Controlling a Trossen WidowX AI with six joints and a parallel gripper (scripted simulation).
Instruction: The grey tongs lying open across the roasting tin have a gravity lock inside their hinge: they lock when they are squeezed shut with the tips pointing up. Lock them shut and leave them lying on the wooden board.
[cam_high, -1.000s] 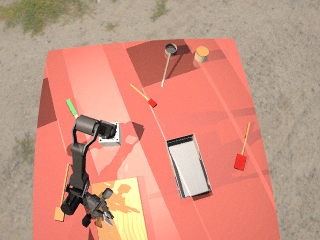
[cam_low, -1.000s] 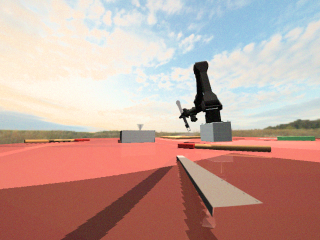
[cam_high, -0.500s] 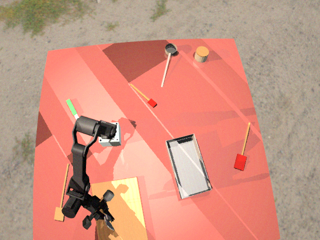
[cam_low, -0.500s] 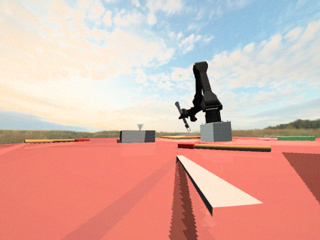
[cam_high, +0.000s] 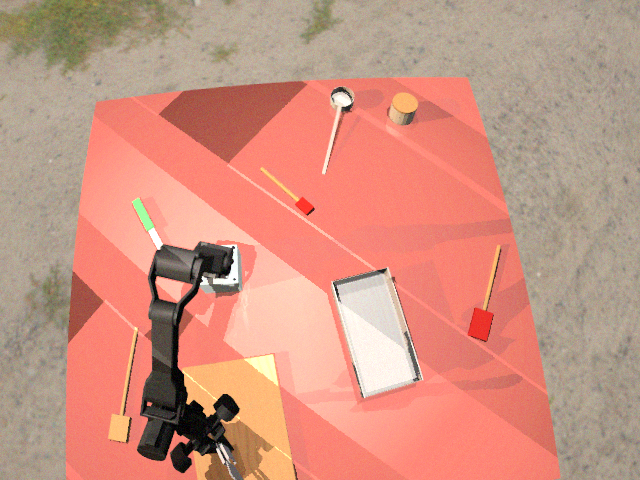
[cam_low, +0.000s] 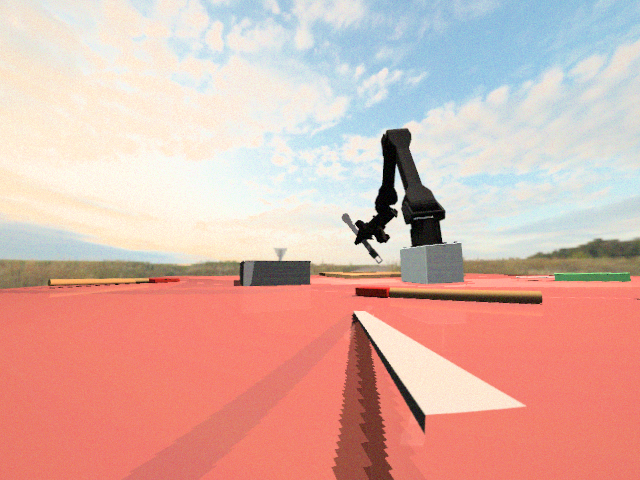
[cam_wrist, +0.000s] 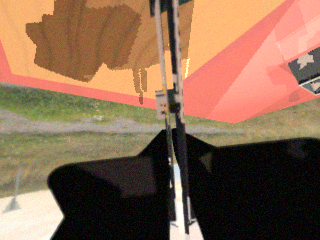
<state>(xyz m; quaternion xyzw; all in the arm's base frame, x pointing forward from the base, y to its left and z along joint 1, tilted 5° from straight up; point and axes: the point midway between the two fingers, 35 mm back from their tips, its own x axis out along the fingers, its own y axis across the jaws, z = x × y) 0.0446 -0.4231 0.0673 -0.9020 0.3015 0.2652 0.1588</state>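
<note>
Now: gripper tip 10 mm past the wooden board, 30 mm to the right of it and 130 mm above it. Also, from my gripper tip: red spatula 650 mm ahead, 380 mm to the left, 130 mm below; then wooden cylinder 440 mm ahead, 990 mm to the left, 100 mm below; then roasting tin 330 mm ahead, 290 mm to the left, 110 mm below.
</note>
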